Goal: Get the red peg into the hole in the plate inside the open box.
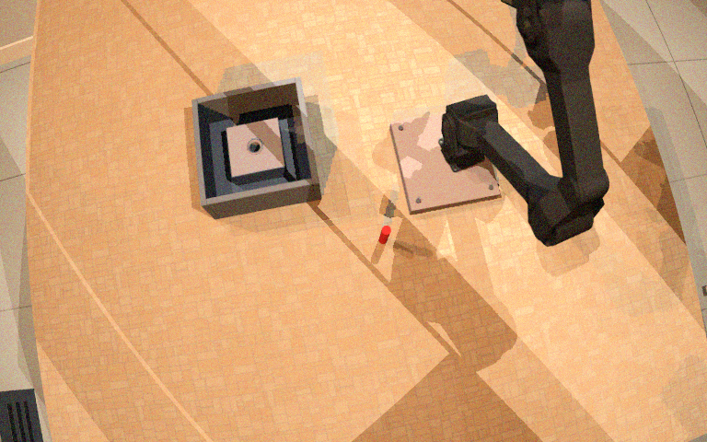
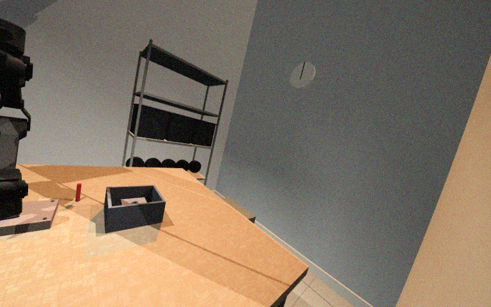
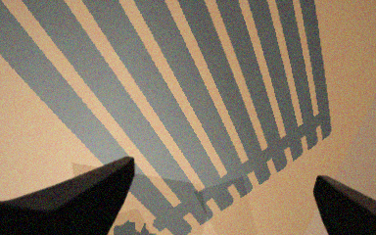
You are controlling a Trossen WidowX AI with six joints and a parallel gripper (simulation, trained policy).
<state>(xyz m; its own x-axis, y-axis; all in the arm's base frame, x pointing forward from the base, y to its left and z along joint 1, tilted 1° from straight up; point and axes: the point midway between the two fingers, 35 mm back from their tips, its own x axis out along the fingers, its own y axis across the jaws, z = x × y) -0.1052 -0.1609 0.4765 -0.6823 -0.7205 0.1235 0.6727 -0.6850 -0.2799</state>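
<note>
My gripper tip is now 32 cm short of the red peg, 27 cm to the right of it and 47 cm above it. The rest, counted from my gripper tip: grey box 46 cm ahead, 5 cm to the left, 48 cm below.
</note>
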